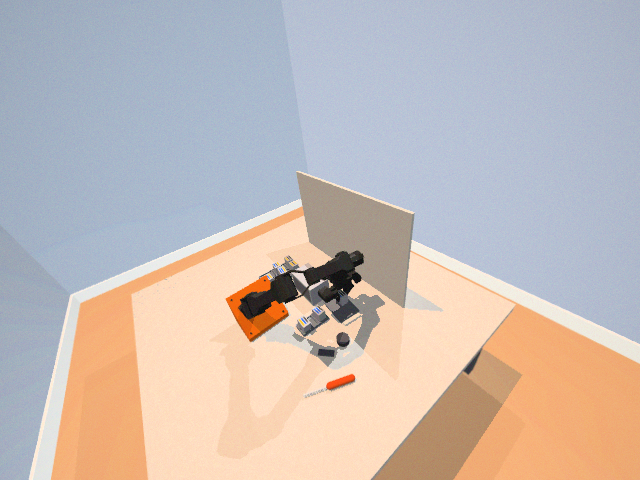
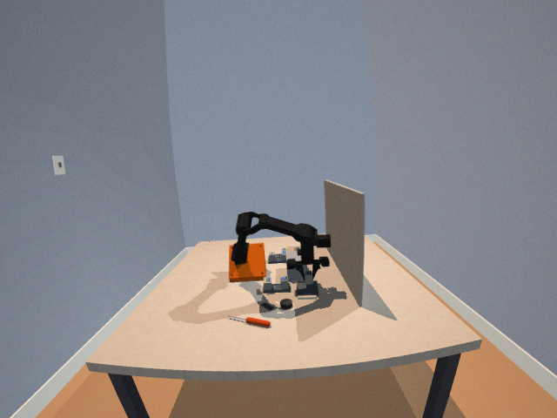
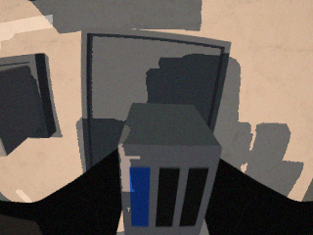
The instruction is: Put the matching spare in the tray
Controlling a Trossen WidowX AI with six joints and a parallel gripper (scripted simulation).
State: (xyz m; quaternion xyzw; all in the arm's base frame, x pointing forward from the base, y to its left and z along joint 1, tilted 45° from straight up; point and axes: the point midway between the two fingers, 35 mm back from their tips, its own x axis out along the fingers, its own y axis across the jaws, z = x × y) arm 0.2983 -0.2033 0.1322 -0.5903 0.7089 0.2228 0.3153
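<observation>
The grey tray lies 10 mm behind my gripper tip and 40 mm below it. Also, from my gripper tip: grey mounted unit: 20 mm behind, 180 mm to the left; black puck: 120 mm behind, 110 mm to the right, 40 mm below; beige board: 210 mm ahead, 140 mm to the left, 180 mm above.
</observation>
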